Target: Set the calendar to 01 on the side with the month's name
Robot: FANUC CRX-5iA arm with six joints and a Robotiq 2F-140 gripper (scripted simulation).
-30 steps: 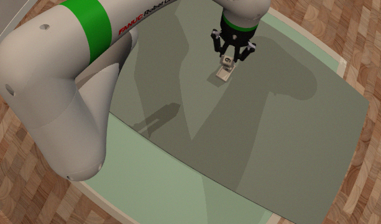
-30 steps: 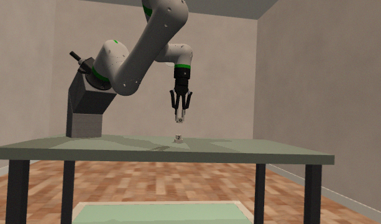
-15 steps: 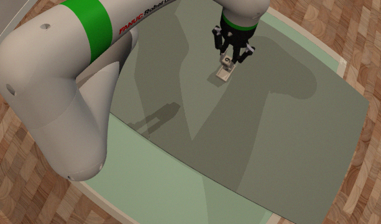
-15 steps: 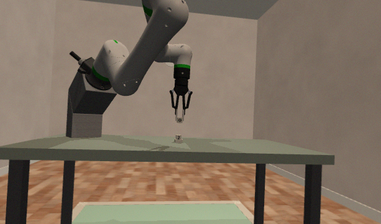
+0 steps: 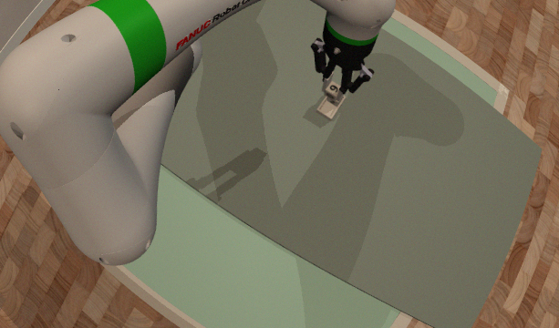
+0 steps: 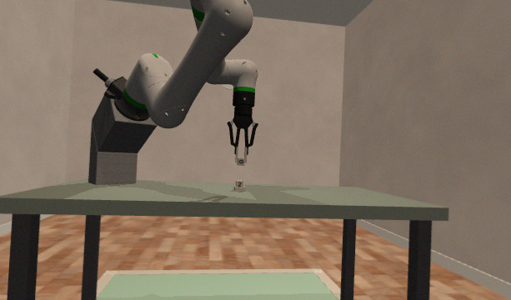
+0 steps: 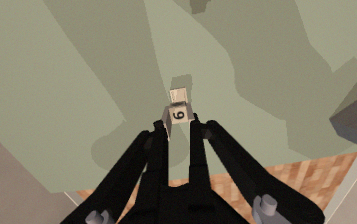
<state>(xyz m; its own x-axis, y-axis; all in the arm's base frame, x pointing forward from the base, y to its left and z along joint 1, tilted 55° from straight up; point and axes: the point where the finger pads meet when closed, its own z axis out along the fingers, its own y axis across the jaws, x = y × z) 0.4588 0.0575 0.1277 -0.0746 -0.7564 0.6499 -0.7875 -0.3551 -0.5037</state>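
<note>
The calendar tray lies 2 cm to the left of my hand and 14 cm below it.
</note>
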